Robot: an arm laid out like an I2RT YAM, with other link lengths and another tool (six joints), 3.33 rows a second.
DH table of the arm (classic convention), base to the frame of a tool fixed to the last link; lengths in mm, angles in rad. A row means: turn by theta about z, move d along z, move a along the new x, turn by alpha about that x. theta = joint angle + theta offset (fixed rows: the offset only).
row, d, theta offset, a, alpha
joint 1, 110.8, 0, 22.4, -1.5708
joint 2, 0, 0, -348.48, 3.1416
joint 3, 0, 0.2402, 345.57, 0
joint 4, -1.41, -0.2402, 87.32, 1.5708
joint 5, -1.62, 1.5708, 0, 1.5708
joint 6, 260.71, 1.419, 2, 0.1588
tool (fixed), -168.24, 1.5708, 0, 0
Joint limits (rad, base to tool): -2.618..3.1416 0..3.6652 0..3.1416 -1.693..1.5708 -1.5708..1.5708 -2.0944..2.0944
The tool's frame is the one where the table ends.
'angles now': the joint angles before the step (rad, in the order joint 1, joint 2, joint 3, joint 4, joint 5, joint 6). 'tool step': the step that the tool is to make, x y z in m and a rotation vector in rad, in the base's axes. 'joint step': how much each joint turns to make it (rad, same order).
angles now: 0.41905 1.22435 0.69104 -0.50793 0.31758 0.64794
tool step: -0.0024 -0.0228 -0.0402 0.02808 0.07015 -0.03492
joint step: -0.08116 0.03584 -0.08381 0.06928 -0.06786 -0.01594
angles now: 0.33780 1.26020 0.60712 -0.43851 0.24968 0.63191
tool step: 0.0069 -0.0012 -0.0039 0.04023 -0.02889 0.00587
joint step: -0.02180 0.01166 -0.01789 0.07229 -0.03856 -0.01072
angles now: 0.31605 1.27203 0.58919 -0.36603 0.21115 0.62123
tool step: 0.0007 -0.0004 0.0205 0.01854 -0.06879 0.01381
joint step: -0.00419 -0.05666 0.00337 0.01474 -0.00649 -0.01754
